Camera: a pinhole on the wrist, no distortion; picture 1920 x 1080 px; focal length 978.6 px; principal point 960.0 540.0 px. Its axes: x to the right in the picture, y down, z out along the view. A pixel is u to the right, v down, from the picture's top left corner.
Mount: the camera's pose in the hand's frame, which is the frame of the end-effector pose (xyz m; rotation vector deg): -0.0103 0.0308 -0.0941 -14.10 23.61 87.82
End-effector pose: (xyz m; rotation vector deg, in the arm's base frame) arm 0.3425 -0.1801 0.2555 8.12 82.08 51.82
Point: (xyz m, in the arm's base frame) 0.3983 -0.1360 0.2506
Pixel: 303.7 407.3
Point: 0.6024 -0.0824 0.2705
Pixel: 269.7 566.8
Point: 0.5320 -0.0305 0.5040
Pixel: 880.3 948.0
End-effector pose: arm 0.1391 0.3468 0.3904 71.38 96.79 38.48
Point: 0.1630 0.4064 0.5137
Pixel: 1690.3 409.4
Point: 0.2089 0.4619 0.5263
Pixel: 1644.9 198.1
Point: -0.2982 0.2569 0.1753
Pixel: behind the camera
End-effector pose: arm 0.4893 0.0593 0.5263 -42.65 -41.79 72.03
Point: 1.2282 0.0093 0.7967
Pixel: behind the camera
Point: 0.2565 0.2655 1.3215
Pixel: outside the picture
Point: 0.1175 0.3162 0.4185
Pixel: 1222.4 229.3
